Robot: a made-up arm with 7 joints.
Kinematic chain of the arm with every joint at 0, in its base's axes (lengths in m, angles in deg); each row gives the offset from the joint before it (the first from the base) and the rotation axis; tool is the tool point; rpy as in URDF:
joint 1: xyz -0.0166 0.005 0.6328 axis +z
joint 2: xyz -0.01 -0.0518 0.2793 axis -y
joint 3: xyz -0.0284 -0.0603 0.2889 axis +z
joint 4: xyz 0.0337 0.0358 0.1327 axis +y
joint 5: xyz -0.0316 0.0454 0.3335 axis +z
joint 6: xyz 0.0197 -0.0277 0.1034 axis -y
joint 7: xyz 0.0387 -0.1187 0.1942 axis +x
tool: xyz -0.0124 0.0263 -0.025 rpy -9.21 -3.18 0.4
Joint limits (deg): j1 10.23..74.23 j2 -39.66..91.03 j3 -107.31..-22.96 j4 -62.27..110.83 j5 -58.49..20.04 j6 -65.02..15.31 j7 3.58..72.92
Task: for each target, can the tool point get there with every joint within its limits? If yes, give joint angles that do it. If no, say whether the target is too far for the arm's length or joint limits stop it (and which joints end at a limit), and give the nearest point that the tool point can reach.
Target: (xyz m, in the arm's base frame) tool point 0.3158 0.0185 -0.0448
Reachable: no: joint limits stop it (at a limit: joint 2, joint 3, joint 4, joint 5, joint 7) | nearest point 0.4588 0.0243 0.6580 | short by 0.717 m
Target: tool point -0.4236 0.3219 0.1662
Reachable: no: joint limits stop it (at a limit: joint 1, joint 2, joint 4, joint 5, joint 6, joint 7) | nearest point -0.6526 0.1274 0.3777 | short by 0.367 m
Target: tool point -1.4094 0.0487 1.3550
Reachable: no: too far | nearest point -1.0112 -0.0535 1.2326 | short by 0.429 m
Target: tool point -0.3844 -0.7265 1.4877
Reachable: yes | joints 19.10 41.56 -89.66 34.96 2.77 -37.29 21.58
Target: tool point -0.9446 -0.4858 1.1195
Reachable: yes | joints 24.40 70.18 -36.55 -12.85 -13.89 2.40 66.72
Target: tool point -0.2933 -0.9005 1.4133
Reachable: yes | joints 63.51 58.38 -41.14 1.45 -39.39 -8.99 47.30
